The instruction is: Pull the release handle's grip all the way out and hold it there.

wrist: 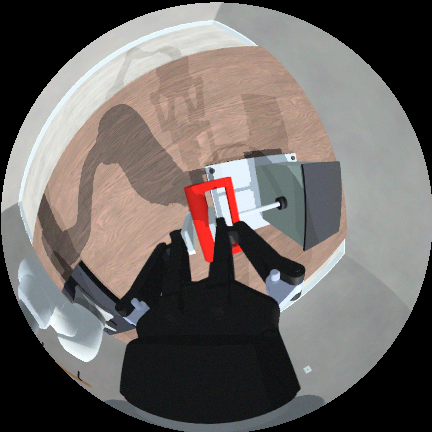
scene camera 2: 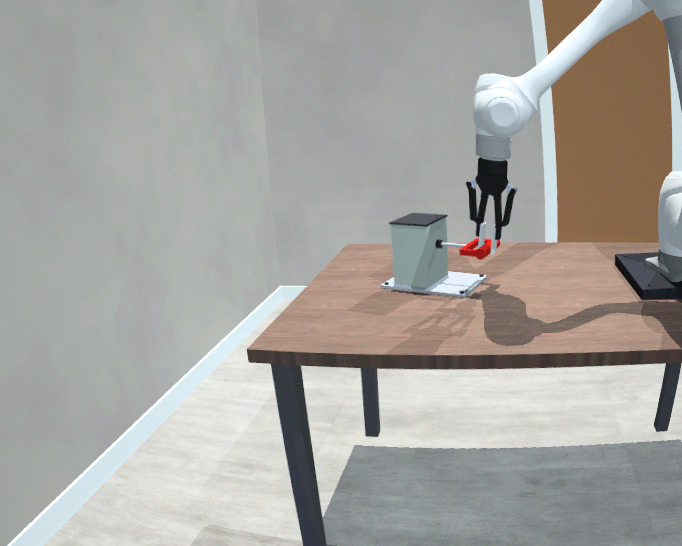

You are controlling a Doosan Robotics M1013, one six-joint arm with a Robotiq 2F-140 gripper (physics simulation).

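Observation:
The release handle's red grip (scene camera 2: pixel 482 254) (wrist: pixel 198 205) is a rectangular frame held level above the table. A long stretch of its pale rod (scene camera 2: pixel 455 245) (wrist: pixel 260 209) shows between the grip and the black collar (scene camera 2: pixel 439 243) (wrist: pixel 282 203) on the grey-green housing (scene camera 2: pixel 404 255) (wrist: pixel 285 182). My gripper (scene camera 2: pixel 488 244) (wrist: pixel 201 217) points down and is shut on the grip's outer bar, the one farther from the housing. One finger reaches inside the frame and the other is on its outer side. Part of the grip is hidden behind the fingers.
The housing stands on a white base plate (scene camera 2: pixel 469 282) (wrist: pixel 235 172) with dark bolts, on the brown wooden table (scene camera 2: pixel 341 329) (wrist: pixel 135 85). Its flat dark top (scene camera 2: pixel 418 219) (wrist: pixel 322 205) stands higher than the grip. The robot's black base (scene camera 2: pixel 639 278) is at the right in the scene view.

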